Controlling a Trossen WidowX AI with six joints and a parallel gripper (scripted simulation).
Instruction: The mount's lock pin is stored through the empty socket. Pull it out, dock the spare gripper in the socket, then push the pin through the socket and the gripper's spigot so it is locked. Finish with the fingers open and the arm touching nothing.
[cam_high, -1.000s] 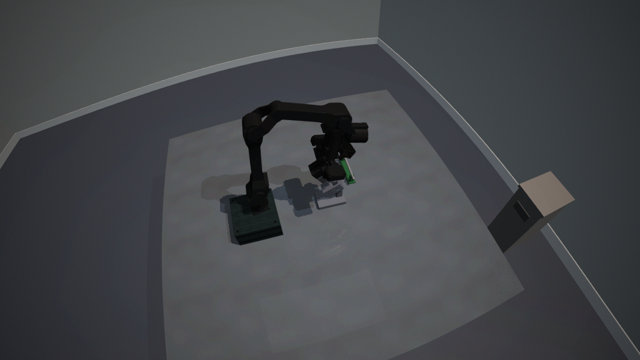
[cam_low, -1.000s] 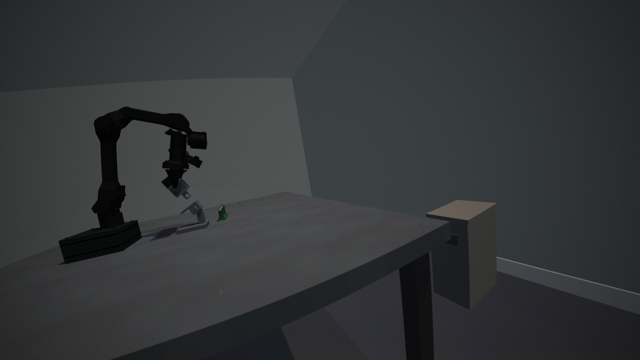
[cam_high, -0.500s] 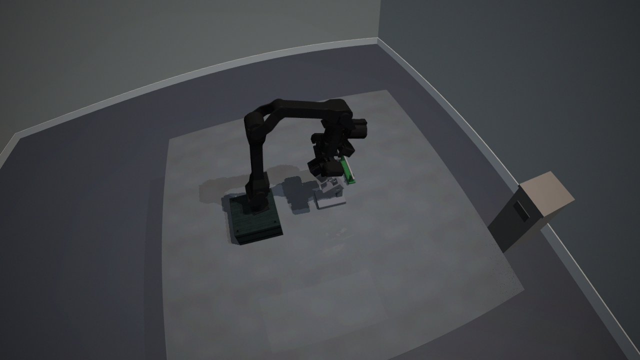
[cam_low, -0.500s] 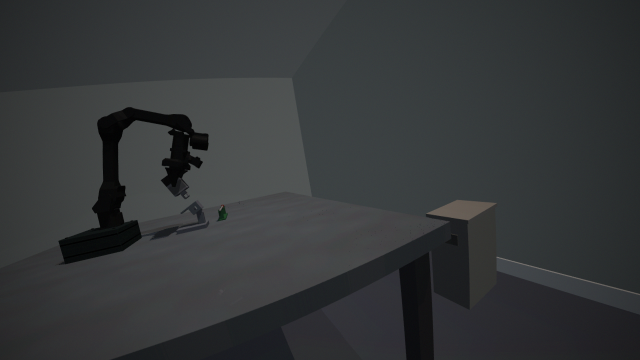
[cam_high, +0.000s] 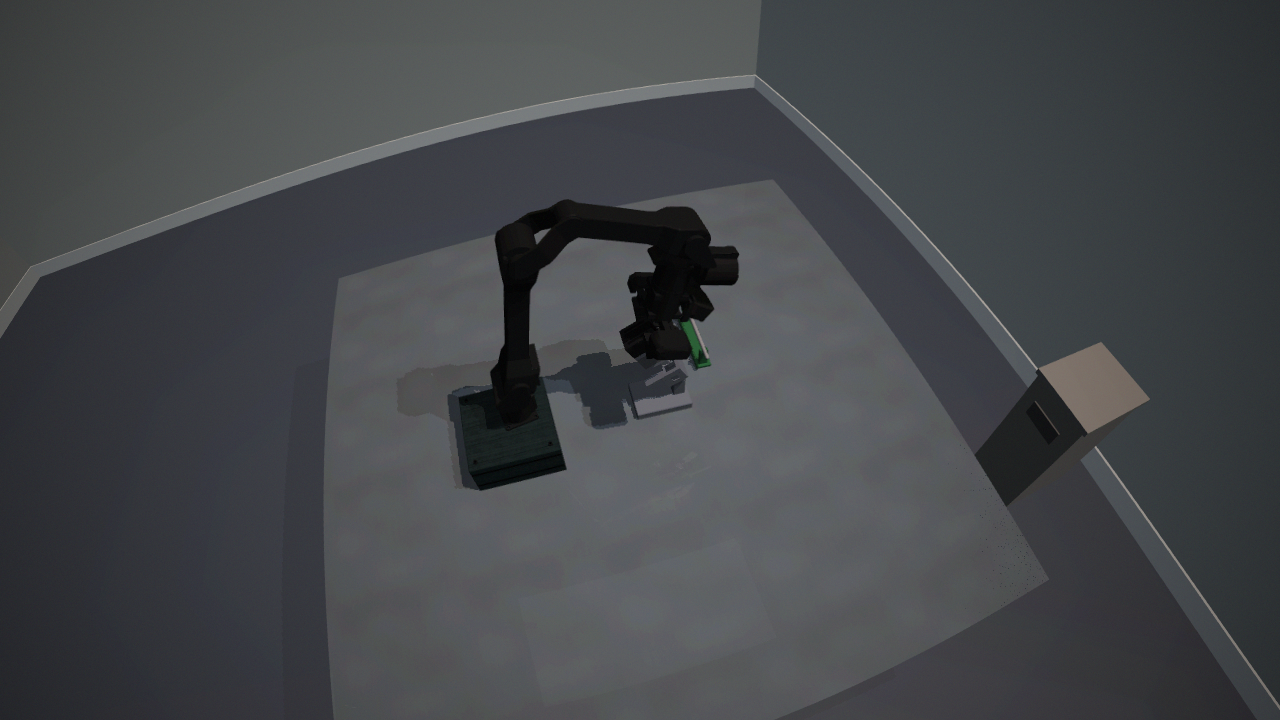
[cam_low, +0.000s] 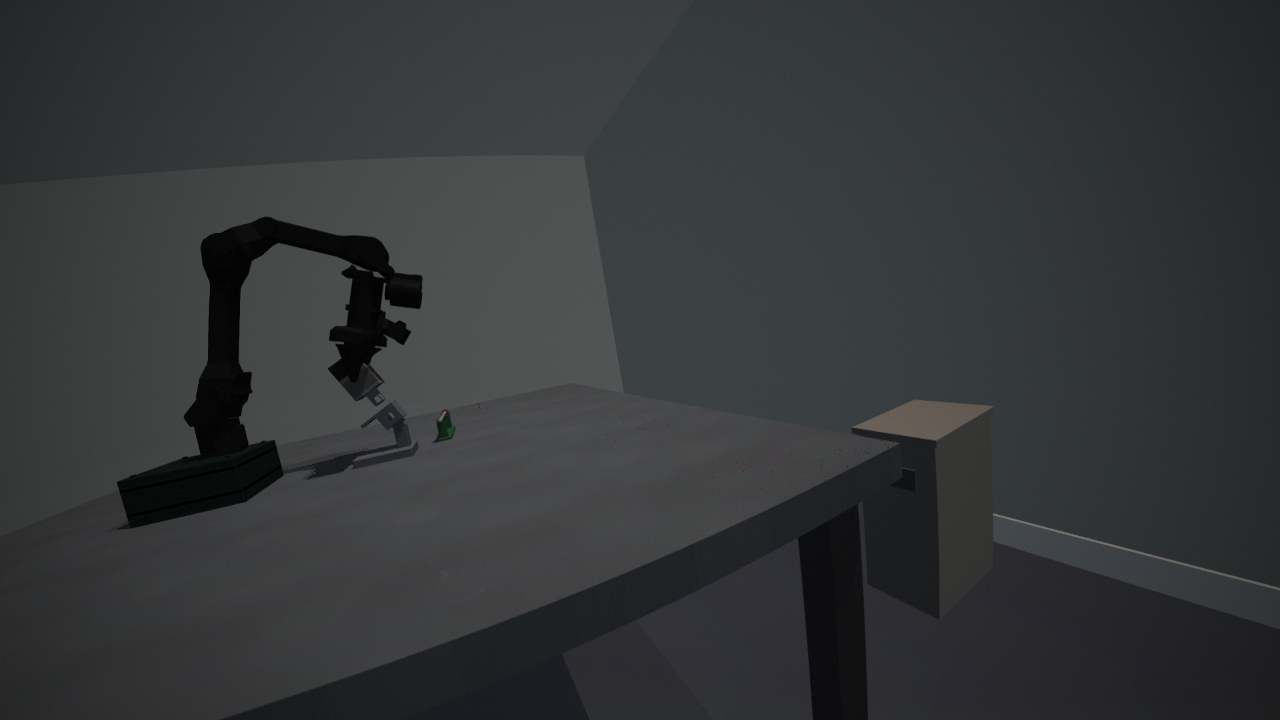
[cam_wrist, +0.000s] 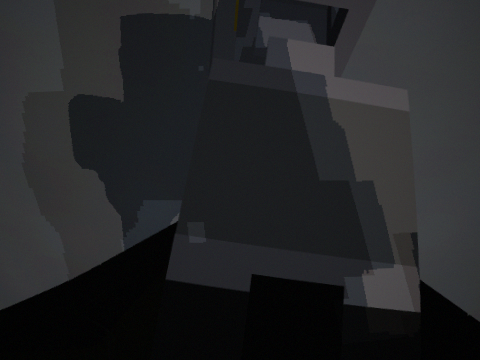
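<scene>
My gripper tip is now 160 mm short of the green pin rack, 140 mm above it and 90 mm to the right of it. From my gripper tip the other things lie so: grey mount: 110 mm below, 40 mm ahead, 10 mm to the right; spare gripper: 10 mm ahead.
</scene>
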